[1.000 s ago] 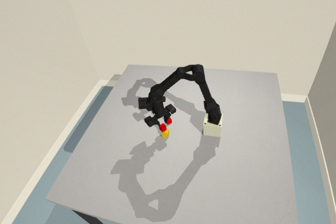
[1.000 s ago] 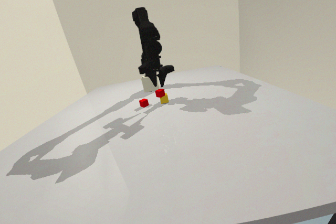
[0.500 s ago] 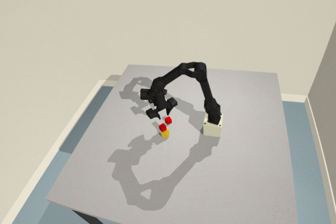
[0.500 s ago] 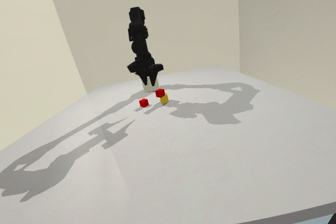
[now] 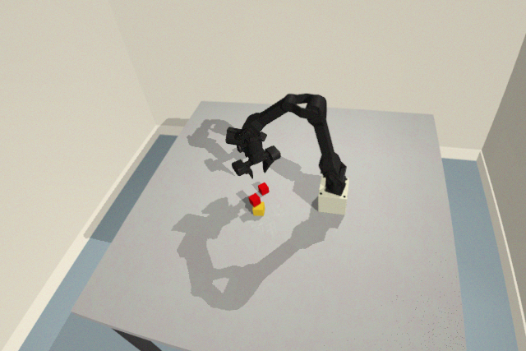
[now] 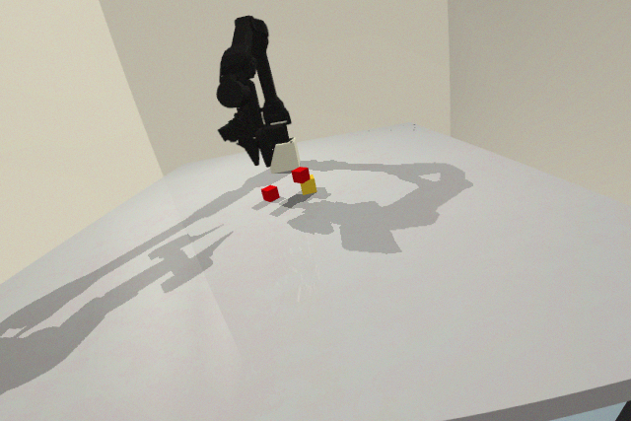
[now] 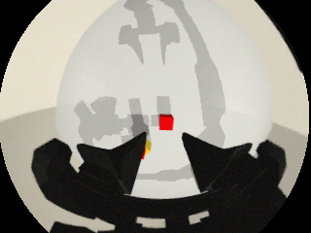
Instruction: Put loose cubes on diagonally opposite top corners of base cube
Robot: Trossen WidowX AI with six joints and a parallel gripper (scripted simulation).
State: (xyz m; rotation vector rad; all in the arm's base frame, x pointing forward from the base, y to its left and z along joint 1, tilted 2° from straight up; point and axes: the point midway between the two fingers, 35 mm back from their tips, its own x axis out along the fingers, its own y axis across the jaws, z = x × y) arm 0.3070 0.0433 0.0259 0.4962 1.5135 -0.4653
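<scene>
Right now the yellow base cube is 100 mm to the left of my gripper tip, 80 mm below it and 40 mm behind it.
</scene>
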